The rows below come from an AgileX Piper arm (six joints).
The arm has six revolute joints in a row. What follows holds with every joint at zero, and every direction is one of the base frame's. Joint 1 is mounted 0.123 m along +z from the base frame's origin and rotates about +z. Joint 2 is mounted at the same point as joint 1 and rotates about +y. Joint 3 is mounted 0.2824 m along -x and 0.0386 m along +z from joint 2 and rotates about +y. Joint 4 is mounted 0.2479 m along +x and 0.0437 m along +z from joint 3 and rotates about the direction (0.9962, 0, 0.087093). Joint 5 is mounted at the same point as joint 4 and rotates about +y. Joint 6 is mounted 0.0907 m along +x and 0.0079 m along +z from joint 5 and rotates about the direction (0.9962, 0, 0.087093). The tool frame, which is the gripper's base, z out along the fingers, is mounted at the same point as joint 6; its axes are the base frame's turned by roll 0, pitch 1.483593 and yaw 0 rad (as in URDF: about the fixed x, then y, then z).
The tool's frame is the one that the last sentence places.
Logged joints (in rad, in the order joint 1, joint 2, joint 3, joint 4, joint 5, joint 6), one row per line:
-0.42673, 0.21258, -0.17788, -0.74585, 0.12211, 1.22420
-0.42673, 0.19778, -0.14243, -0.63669, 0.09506, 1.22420
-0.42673, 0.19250, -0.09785, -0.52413, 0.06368, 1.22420
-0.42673, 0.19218, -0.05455, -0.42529, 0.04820, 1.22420
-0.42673, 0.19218, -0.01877, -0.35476, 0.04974, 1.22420
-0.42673, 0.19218, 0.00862, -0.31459, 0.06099, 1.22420
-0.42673, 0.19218, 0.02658, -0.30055, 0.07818, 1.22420
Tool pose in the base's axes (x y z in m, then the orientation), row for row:
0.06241, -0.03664, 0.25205, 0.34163, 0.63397, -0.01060, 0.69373
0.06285, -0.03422, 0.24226, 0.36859, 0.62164, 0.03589, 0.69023
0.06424, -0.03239, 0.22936, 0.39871, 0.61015, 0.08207, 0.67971
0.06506, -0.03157, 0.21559, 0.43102, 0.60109, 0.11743, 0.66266
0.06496, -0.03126, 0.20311, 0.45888, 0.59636, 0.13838, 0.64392
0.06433, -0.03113, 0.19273, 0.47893, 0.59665, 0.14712, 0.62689
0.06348, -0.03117, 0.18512, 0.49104, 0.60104, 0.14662, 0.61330
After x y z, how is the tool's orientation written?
As a quaternion, x y z w.
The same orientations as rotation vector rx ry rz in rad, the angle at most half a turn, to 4 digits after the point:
0.7629, 1.4157, -0.0237
0.8242, 1.3900, 0.0803
0.8952, 1.3700, 0.1843
0.9743, 1.3587, 0.2654
1.0450, 1.3581, 0.3151
1.0982, 1.3681, 0.3373
1.1322, 1.3858, 0.3381

